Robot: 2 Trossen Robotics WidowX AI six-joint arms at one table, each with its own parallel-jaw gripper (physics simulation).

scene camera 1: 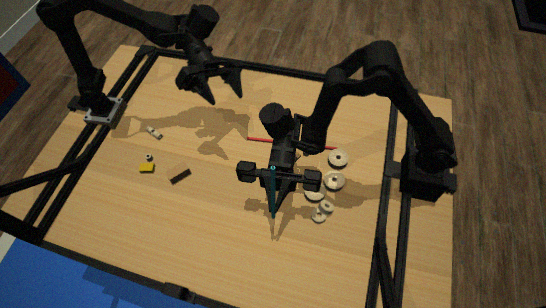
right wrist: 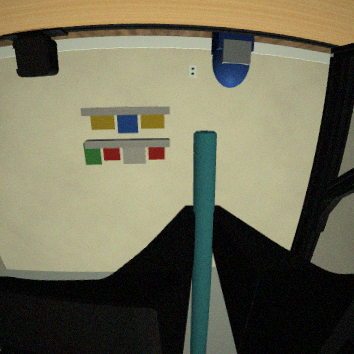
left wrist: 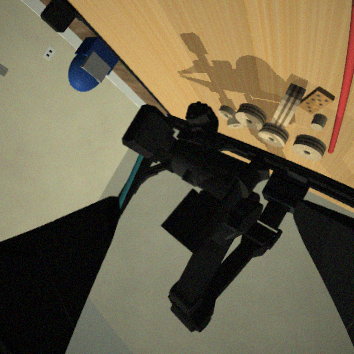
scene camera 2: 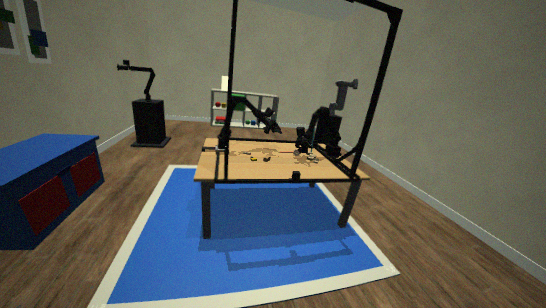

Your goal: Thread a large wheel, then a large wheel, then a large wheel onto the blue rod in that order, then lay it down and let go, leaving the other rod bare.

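Frame: origin at the left arm's base, x ahead, y left, z up, level; millimetres.
Seen in the pictures: left gripper, fingertip midpoint: (scene camera 1: 228,100) (left wrist: 207,206) (scene camera 2: 281,131); right gripper, fingertip midpoint: (scene camera 1: 272,212) (right wrist: 201,213) (scene camera 2: 312,147); left arm's base at its link origin: (scene camera 1: 102,108) (scene camera 2: 222,147); right arm's base at its link origin: (scene camera 1: 429,164) (left wrist: 278,203) (scene camera 2: 333,145).
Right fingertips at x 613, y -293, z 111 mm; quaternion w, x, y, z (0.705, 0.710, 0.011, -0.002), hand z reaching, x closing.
Note:
Offsets run from my right fingertips to a thing's top centre.
My right gripper (scene camera 1: 273,214) (right wrist: 201,213) is shut on the blue rod @(1 mm ahead, 17 mm left, 141 mm up) (scene camera 1: 273,192) (left wrist: 130,181) (right wrist: 204,172), a bare-looking teal stick held upright above the table. Three pale large wheels @(136 mm ahead, 232 mm left, 128 mm down) (scene camera 1: 344,162) (left wrist: 309,148), @(131 mm ahead, 163 mm left, 128 mm down) (scene camera 1: 328,183) (left wrist: 273,137), @(84 mm ahead, 124 mm left, 128 mm down) (scene camera 1: 314,196) (left wrist: 251,117) lie flat on the table to the right of that gripper in scene camera 1. The other rod, red @(1 mm back, 268 mm left, 139 mm down) (scene camera 1: 259,139) (left wrist: 345,75), lies behind the right gripper, which hides its middle. My left gripper (scene camera 1: 227,99) is open and empty, high over the back left of the table.
Two small wheels @(117 mm ahead, 83 mm left, 117 mm down) (scene camera 1: 326,209) @(101 mm ahead, 61 mm left, 135 mm down) (scene camera 1: 319,218) lie in front of the large ones. A striped block @(4 mm back, 208 mm left, 92 mm down) (left wrist: 287,109), a dotted block @(6 mm ahead, 235 mm left, 140 mm down) (left wrist: 317,101) and a small cylinder @(46 mm ahead, 244 mm left, 130 mm down) (left wrist: 319,121) are near them. A yellow block @(397 mm back, 123 mm left, 133 mm down) (scene camera 1: 146,168), a dark block @(296 mm back, 120 mm left, 118 mm down) (scene camera 1: 180,175) and a white piece @(422 mm back, 244 mm left, 129 mm down) (scene camera 1: 154,133) lie at the left.

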